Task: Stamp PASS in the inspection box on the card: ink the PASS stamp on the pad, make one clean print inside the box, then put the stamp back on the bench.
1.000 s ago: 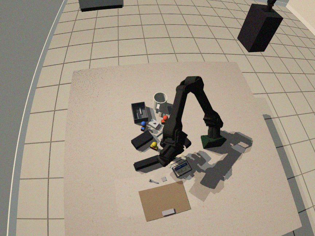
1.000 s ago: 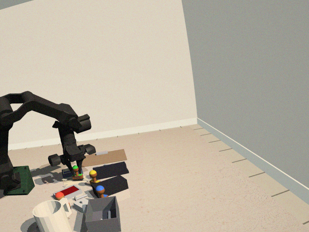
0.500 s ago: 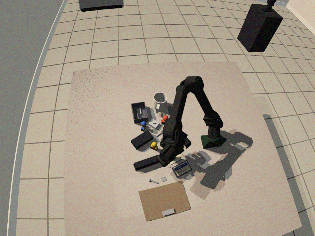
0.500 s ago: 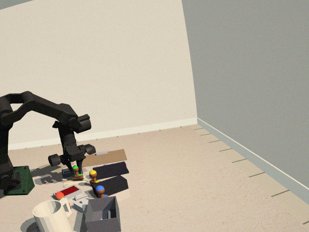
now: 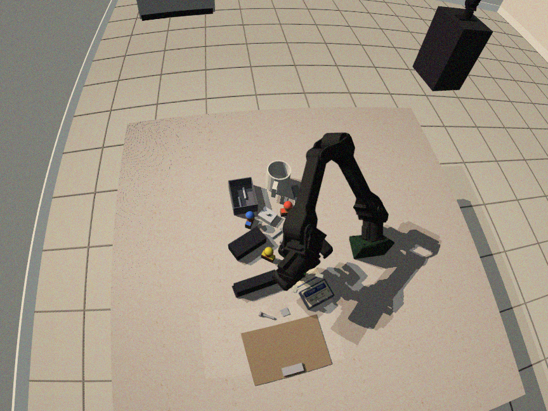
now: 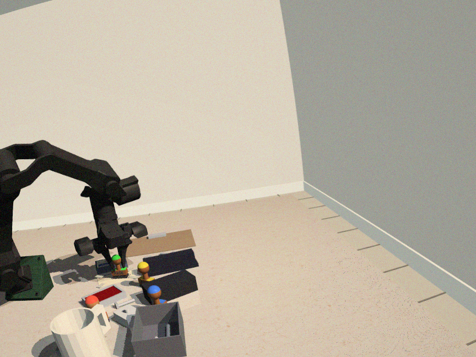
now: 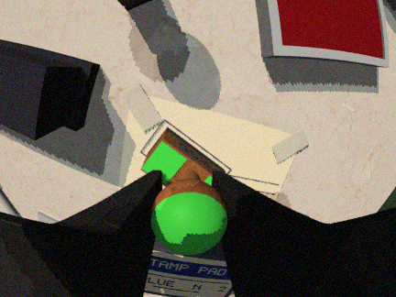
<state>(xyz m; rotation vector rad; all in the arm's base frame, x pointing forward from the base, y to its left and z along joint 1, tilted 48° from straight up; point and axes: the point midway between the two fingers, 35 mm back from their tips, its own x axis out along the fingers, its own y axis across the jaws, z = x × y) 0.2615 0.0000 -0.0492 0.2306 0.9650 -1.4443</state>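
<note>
Now: the cream card 30 mm below my gripper tip and 10 mm behind it. The rest, counted from my gripper tip: yellow stamp 80 mm to the right, 70 mm ahead; then green stamp right at my gripper tip; then blue-labelled tin 80 mm to the left, 30 mm behind, 10 mm below.
</note>
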